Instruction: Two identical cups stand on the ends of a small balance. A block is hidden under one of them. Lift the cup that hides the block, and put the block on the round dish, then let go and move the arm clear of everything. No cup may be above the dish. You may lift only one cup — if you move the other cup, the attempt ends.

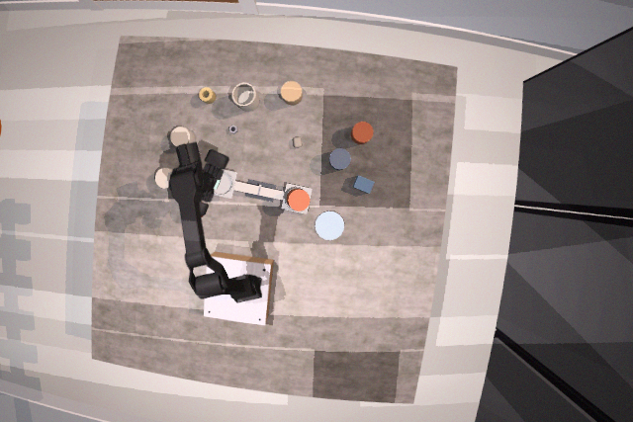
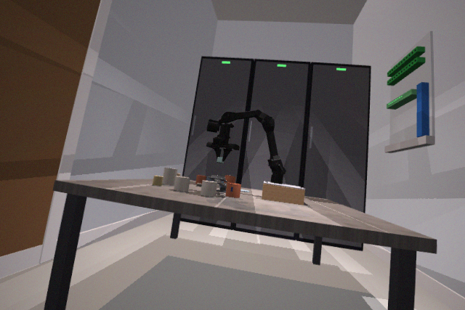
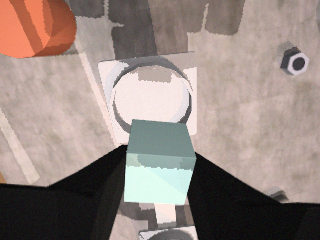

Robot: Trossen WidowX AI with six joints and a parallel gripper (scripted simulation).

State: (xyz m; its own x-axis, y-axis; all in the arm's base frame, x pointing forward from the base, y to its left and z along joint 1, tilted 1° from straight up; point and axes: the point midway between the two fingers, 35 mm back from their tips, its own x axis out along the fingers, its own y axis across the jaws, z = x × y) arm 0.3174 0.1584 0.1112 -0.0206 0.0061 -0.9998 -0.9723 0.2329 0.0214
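Right now my gripper tip is 80 mm past the round pale blue dish, 380 mm to the left of it and 170 mm above it. Also, from my gripper tip: balance beam (120 mm to the right, 130 mm below); then tape ring (290 mm ahead, 130 mm to the left, 150 mm below); then small nut (190 mm ahead, 20 mm to the left, 160 mm below).
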